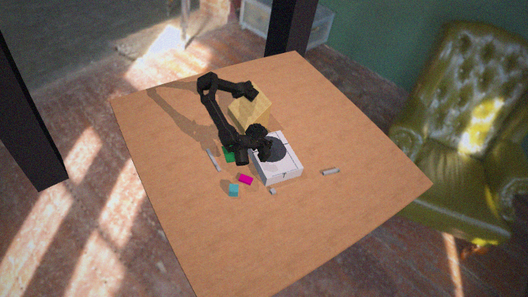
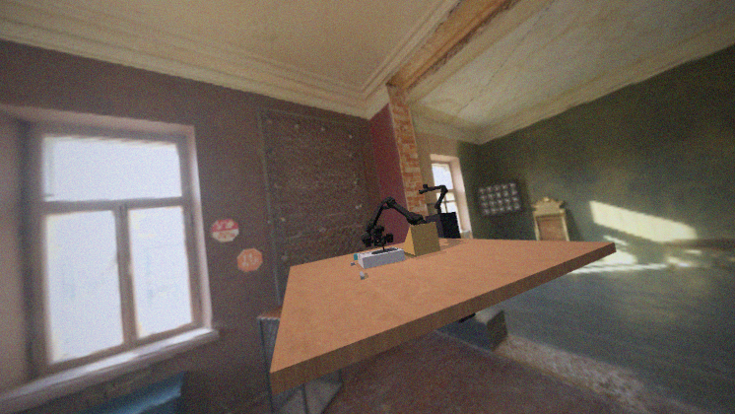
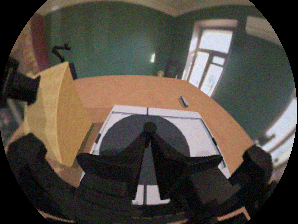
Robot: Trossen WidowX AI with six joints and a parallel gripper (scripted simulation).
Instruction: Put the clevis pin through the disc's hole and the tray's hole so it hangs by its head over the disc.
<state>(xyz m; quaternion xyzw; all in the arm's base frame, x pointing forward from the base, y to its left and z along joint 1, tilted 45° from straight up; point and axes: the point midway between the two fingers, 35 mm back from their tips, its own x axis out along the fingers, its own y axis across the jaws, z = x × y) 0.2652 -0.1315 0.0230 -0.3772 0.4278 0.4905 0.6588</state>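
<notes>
Now: the dark clevis pin 1 cm below my gripper tip. Also, from my gripper tip: green tile (11 cm behind, 15 cm to the right, 9 cm below); dark grey disc (3 cm below); rimmed tray (3 cm ahead, 4 cm below).
</notes>
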